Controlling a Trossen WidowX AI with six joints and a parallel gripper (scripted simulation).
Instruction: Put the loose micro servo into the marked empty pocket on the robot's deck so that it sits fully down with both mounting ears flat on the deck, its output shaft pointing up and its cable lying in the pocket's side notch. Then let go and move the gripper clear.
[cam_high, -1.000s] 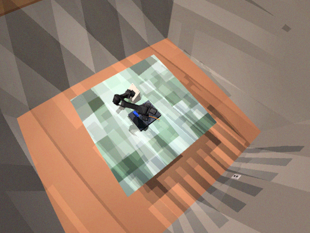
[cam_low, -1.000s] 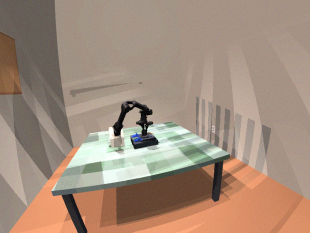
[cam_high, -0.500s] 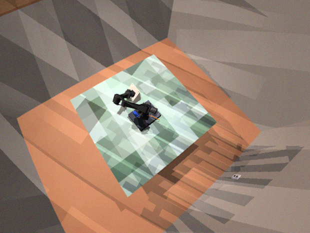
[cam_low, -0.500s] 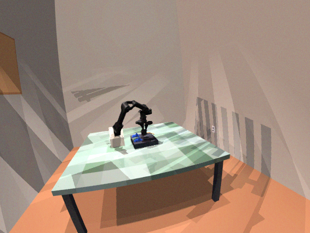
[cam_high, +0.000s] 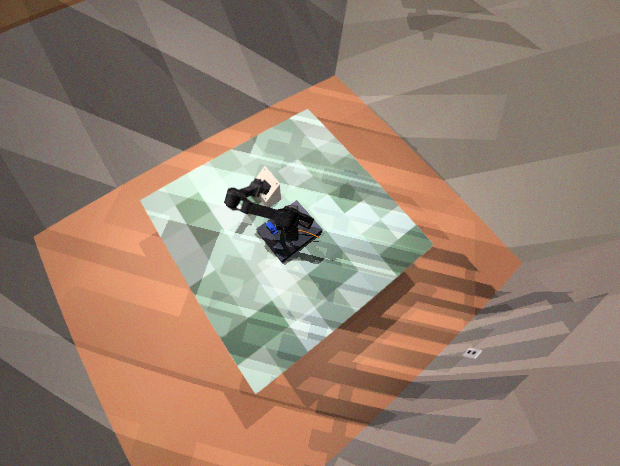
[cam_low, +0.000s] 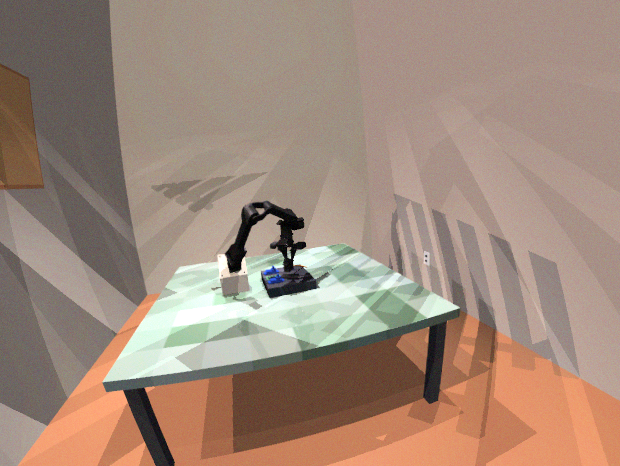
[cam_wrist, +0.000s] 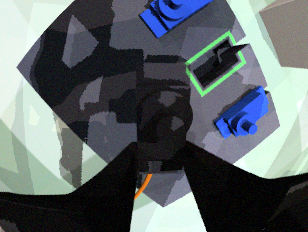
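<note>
Right now the dark deck is 1 cm ahead of my gripper tip and 10 cm below it.
</note>
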